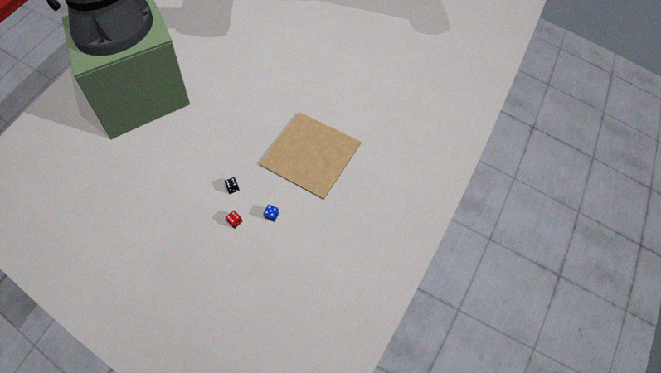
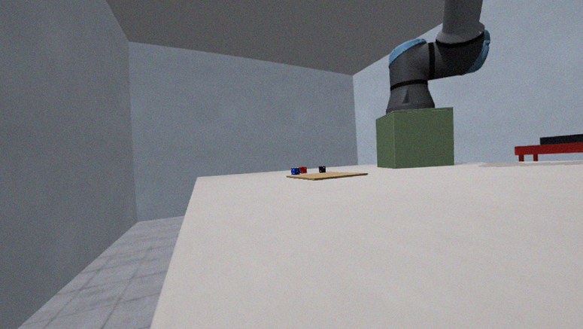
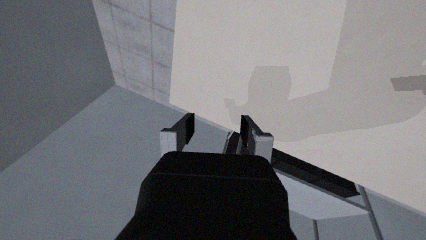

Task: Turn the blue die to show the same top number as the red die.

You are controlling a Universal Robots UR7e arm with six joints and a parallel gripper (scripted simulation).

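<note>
My hand is 6 cm past the red die, 85 cm to the left of it and 17 cm above it. From my hand the other things lie so: blue die (2 cm behind, 79 cm to the right, 17 cm below); then black die (11 cm behind, 80 cm to the right, 17 cm below); then tan mat (5 cm behind, 65 cm to the right, 18 cm below).
</note>
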